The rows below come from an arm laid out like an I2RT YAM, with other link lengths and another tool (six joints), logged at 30 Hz.
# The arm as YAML. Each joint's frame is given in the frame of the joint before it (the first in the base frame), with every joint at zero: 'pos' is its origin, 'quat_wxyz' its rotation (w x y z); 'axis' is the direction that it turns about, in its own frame. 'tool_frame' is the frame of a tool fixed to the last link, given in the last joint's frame.
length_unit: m
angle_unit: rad
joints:
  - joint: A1
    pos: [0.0, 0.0, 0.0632]
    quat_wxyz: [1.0, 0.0, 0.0, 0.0]
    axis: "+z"
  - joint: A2
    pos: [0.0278, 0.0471, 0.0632]
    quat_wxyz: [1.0, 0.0, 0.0, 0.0]
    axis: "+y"
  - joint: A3
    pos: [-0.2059, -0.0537, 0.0]
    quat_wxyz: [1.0, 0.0, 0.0, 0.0]
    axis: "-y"
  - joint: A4
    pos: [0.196, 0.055, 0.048]
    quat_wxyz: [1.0, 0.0, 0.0, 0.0]
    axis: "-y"
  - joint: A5
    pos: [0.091, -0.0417, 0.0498]
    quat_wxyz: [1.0, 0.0, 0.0, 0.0]
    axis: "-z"
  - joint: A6
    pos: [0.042, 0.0, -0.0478]
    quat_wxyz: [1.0, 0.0, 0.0, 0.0]
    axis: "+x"
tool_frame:
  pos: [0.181, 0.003, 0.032]
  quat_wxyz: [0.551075, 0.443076, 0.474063, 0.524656]
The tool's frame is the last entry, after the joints.
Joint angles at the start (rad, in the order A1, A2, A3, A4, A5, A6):
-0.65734, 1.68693, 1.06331, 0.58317, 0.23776, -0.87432
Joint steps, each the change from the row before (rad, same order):
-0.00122, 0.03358, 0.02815, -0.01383, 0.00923, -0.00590
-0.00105, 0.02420, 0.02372, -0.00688, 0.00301, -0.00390
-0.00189, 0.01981, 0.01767, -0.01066, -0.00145, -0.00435
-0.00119, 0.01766, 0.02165, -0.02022, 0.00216, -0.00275
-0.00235, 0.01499, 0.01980, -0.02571, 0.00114, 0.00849
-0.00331, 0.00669, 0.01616, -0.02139, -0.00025, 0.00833
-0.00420, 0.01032, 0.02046, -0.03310, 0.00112, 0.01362
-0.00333, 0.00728, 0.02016, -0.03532, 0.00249, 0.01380
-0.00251, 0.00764, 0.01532, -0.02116, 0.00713, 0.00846
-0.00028, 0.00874, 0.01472, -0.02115, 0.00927, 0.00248
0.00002, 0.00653, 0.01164, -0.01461, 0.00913, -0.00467
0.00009, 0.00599, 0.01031, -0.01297, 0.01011, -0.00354
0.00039, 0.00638, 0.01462, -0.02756, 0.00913, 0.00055
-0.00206, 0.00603, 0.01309, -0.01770, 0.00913, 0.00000
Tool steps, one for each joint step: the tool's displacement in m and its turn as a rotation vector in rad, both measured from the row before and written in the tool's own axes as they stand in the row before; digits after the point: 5 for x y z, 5 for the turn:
0.00572, -0.00655, 0.00606, 0.01952, 0.01039, -0.00893
0.00246, -0.00252, 0.00477, 0.00749, 0.00423, -0.00504
0.00428, -0.00328, 0.00373, 0.00765, 0.01086, -0.00573
0.00388, -0.00353, 0.00369, 0.01191, 0.01175, -0.00486
0.00423, -0.00460, 0.00320, 0.01472, 0.01367, 0.00577
0.00063, -0.00260, 0.00202, 0.00935, 0.00657, 0.00688
0.00282, -0.00524, 0.00263, 0.01768, 0.01318, 0.01068
0.00213, -0.00466, 0.00209, 0.01795, 0.01219, 0.01075
0.00041, -0.00405, 0.00189, 0.01569, 0.00342, 0.00606
0.00178, -0.00393, 0.00185, 0.01661, 0.00562, -0.00059
0.00075, -0.00277, 0.00141, 0.01282, 0.00257, -0.00694
0.00050, -0.00283, 0.00125, 0.01301, 0.00121, -0.00588
0.00267, -0.00403, 0.00131, 0.01831, 0.00975, -0.00366
-0.00016, -0.00366, 0.00144, 0.01512, 0.00159, -0.00249

